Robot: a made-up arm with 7 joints.
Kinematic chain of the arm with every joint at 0, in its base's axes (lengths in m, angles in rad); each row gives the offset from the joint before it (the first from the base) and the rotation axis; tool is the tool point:
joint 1: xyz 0 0 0.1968 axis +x
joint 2: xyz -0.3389 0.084 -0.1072 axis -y
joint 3: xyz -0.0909 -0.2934 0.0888 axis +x
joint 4: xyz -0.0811 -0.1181 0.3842 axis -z
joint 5: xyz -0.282 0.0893 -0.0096 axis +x
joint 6: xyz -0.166 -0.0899 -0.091 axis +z
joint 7: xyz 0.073 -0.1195 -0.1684 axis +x
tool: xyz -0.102 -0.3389 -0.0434
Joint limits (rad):
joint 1: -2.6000..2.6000
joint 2: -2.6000..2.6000
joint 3: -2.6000..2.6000
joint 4: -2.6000..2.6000
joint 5: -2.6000..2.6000
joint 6: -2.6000..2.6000
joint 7: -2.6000..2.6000
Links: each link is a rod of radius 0.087 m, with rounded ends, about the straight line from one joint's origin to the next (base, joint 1, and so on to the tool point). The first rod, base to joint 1, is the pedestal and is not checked.
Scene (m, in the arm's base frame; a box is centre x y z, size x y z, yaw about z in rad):
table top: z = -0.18
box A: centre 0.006 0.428 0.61 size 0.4 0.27 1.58 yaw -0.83
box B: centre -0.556 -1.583 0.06 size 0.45 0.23 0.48 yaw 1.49
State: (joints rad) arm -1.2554 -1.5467 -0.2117 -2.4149 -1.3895 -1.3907 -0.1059
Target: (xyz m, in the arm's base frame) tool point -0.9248 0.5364 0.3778
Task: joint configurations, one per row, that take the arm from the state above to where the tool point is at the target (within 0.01 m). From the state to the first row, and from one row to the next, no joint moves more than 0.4 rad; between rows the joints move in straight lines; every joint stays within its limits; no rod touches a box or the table.
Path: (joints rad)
1: -0.8911 -1.2512 -0.0266 -2.0438 -1.4757 -1.2798 -0.3553
2: -0.5268 -0.9557 0.1585 -1.6727 -1.5619 -1.1689 -0.6047
3: -0.7762 -0.8148 0.2298 -1.4103 -1.3844 -1.2157 -0.9469
4: -1.0257 -0.6739 0.3012 -1.1479 -1.2069 -1.2625 -1.2890
5: -1.2751 -0.5331 0.3725 -0.8855 -1.0294 -1.3093 -1.6312
6: -1.5246 -0.3922 0.4438 -0.6231 -0.8518 -1.3561 -1.9733
7: -1.7741 -0.2513 0.5151 -0.3607 -0.6743 -1.4029 -2.3154
8: -1.6577 -0.1410 0.1486 -0.5955 -0.8461 -1.4910 -2.2060
9: -1.5414 -0.0306 -0.2180 -0.8302 -1.0179 -1.5791 -2.0965
10: -1.4251 0.0798 -0.5845 -1.0649 -1.1897 -1.6673 -1.9870
11: -1.3088 0.1901 -0.9511 -1.2997 -1.3615 -1.7554 -1.8775
12: -1.1924 0.3005 -1.3176 -1.5344 -1.5333 -1.8436 -1.7681

